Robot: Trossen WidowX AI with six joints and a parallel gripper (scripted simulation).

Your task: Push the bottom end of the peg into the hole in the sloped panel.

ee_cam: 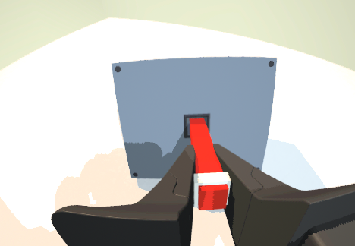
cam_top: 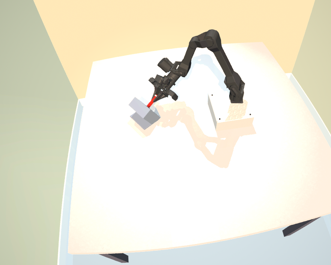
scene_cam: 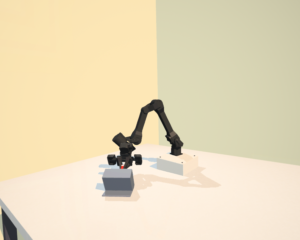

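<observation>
Now: the grey sloped panel 40 mm ahead of my gripper tip, 40 mm to the left of it and 30 mm below it. The rest, counted from my gripper tip: red square peg (10 mm behind, 10 mm to the right, 10 mm above).
</observation>
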